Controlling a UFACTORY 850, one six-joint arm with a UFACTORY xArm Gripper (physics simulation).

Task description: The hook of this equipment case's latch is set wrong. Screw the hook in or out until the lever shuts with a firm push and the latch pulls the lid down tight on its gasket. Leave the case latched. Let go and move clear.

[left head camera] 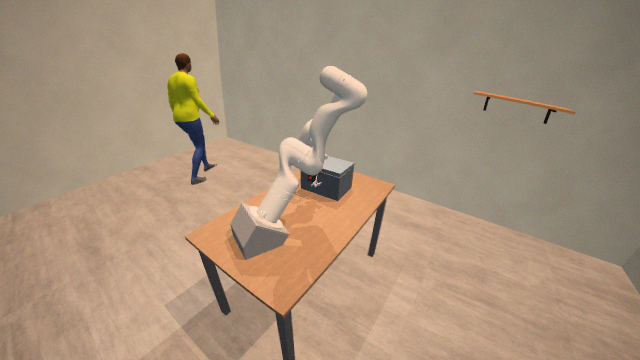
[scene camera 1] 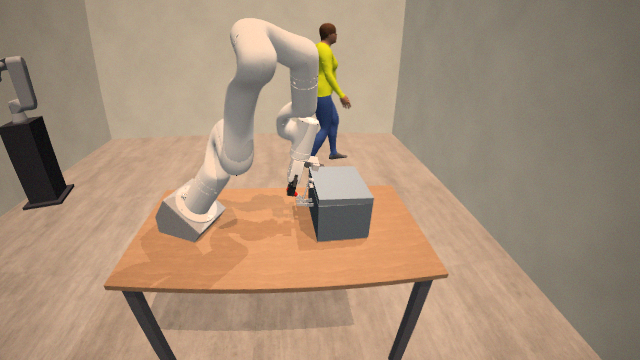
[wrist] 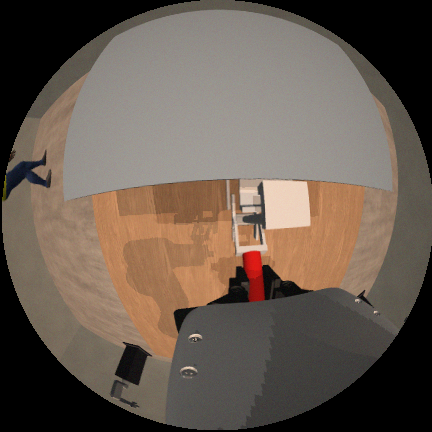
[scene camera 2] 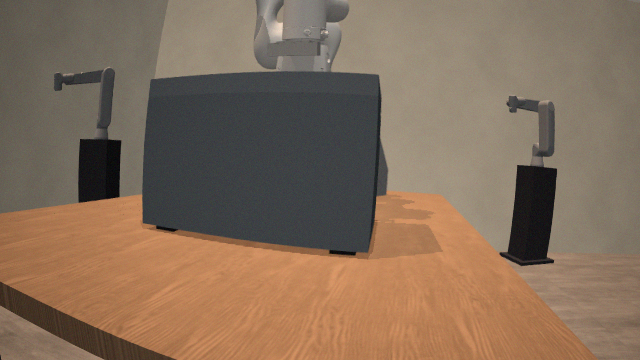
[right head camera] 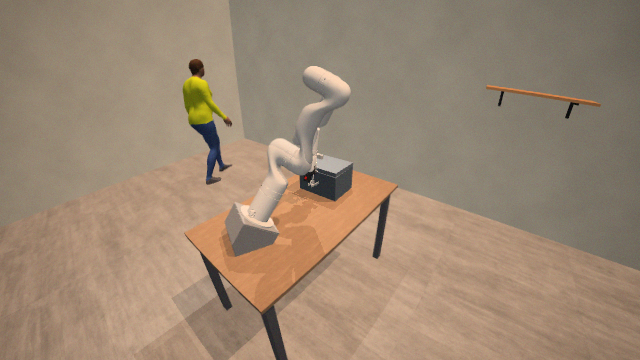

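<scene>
The grey equipment case stands on the table with its lid down; how tight the gasket is cannot be told. On its arm-facing side is the latch with a pale metal frame and a red lever handle. The lever points outward from the case. The pale square block of the hook stands beside the small catch at the lid's edge; whether they engage is unclear. My gripper is shut on the red lever handle.
The wooden table carries the arm's wedge base. A person in yellow stands beyond the table. Small arms on black pedestals stand apart on the floor.
</scene>
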